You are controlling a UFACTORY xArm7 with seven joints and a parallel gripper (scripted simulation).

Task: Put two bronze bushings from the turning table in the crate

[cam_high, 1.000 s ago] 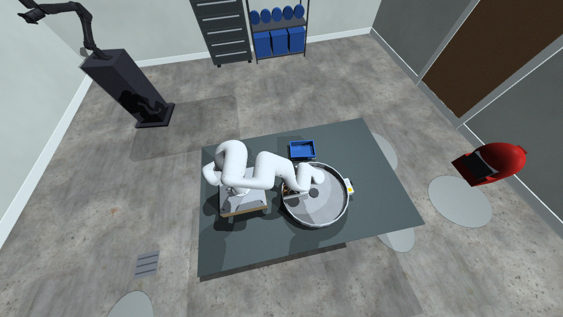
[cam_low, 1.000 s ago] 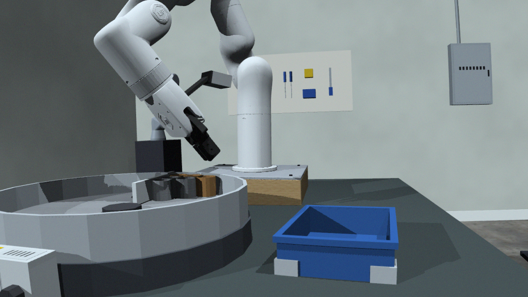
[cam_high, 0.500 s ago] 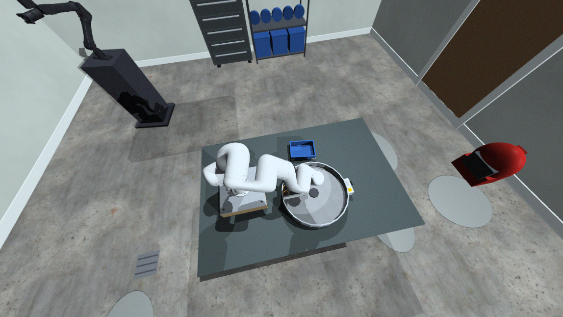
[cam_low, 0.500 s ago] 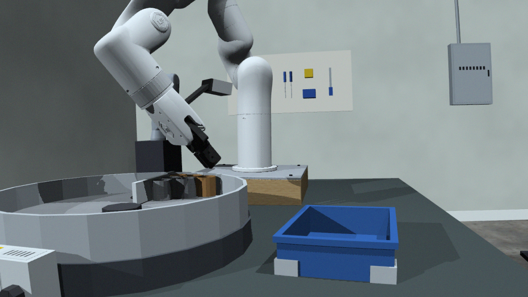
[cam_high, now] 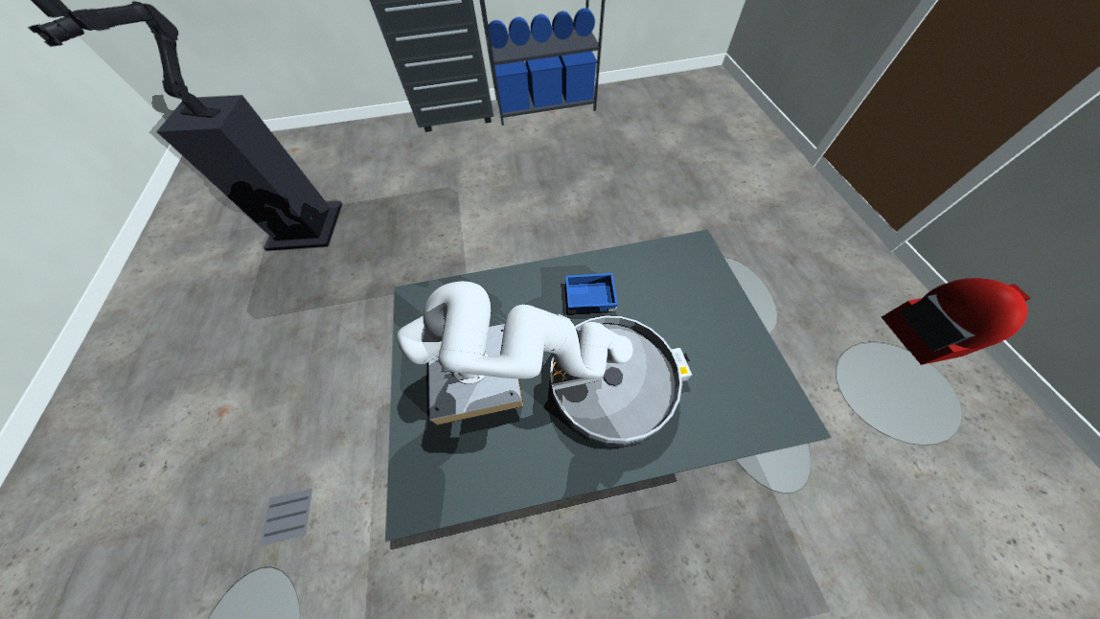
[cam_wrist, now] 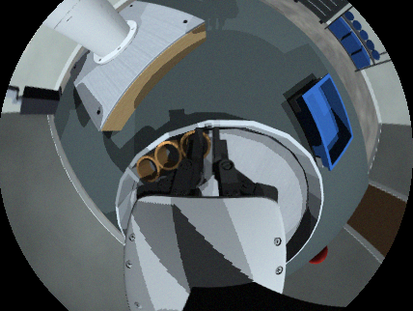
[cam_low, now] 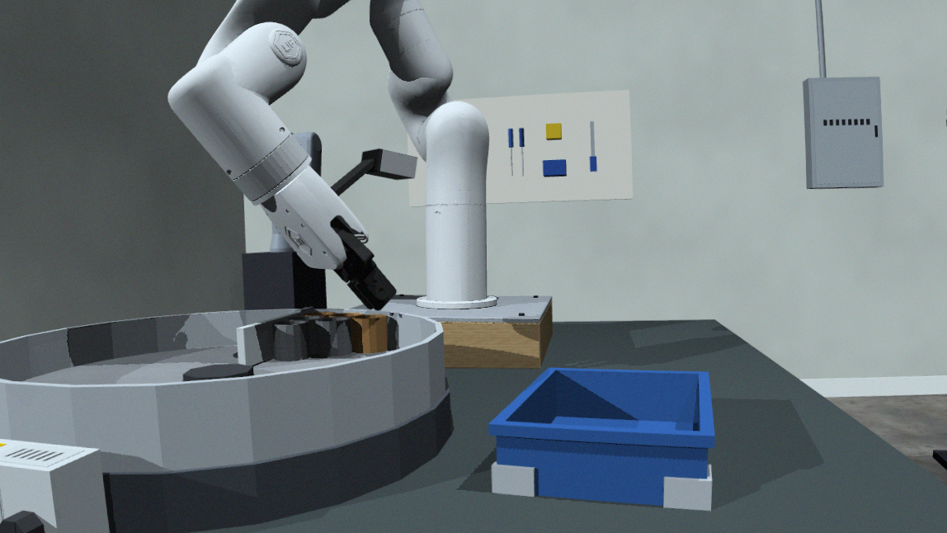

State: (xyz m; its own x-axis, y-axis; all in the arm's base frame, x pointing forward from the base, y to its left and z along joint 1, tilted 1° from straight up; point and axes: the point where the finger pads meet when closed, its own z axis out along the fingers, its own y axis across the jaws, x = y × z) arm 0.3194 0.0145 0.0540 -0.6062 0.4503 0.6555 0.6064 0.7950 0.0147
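Right now the blue crate is 270 mm to the left of my hand, 130 mm ahead of it and 100 mm below it. Also, from my hand: round grey turning table 160 mm ahead, 80 mm to the right, 70 mm below.
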